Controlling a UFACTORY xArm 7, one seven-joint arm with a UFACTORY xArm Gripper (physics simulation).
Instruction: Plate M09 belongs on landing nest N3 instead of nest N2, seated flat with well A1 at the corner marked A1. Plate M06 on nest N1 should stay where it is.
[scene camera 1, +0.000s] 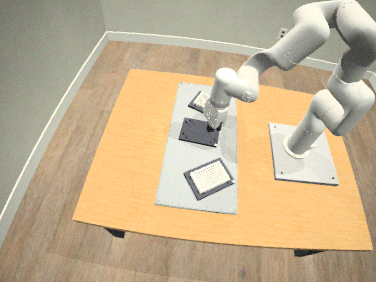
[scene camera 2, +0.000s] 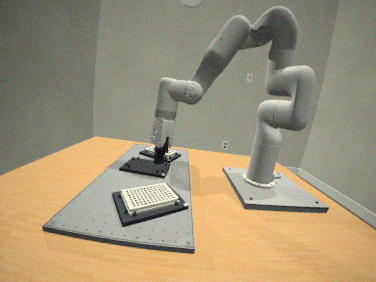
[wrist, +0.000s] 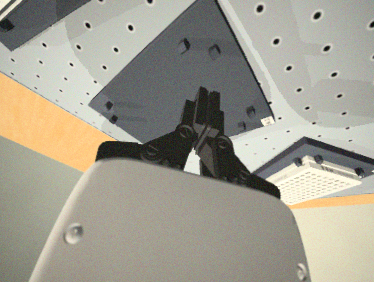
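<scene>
My gripper (scene camera 1: 214, 129) (scene camera 2: 159, 160) (wrist: 202, 103) is shut and empty, its fingertips low over the right part of the empty dark nest N3 (scene camera 1: 197, 131) (scene camera 2: 140, 166) (wrist: 165, 80); whether they touch it I cannot tell. The nest's pale corner mark (wrist: 268, 121) shows in the wrist view. White plate M09 (scene camera 1: 201, 100) (scene camera 2: 151, 150) lies on the far nest N2 (scene camera 1: 192, 105) (wrist: 40, 25), partly hidden by the gripper in both scene views. White plate M06 (scene camera 1: 211, 177) (scene camera 2: 150, 197) (wrist: 317, 185) lies on the near nest N1 (scene camera 1: 201, 194). No plate label is readable.
The three nests stand in a row on a grey perforated board (scene camera 1: 175, 192) (scene camera 2: 80, 220) on the wooden table (scene camera 1: 120, 150) (scene camera 2: 240, 250). Small dark posts rise from N3. The arm's base plate (scene camera 1: 305, 172) (scene camera 2: 280, 200) stands to the right of the board.
</scene>
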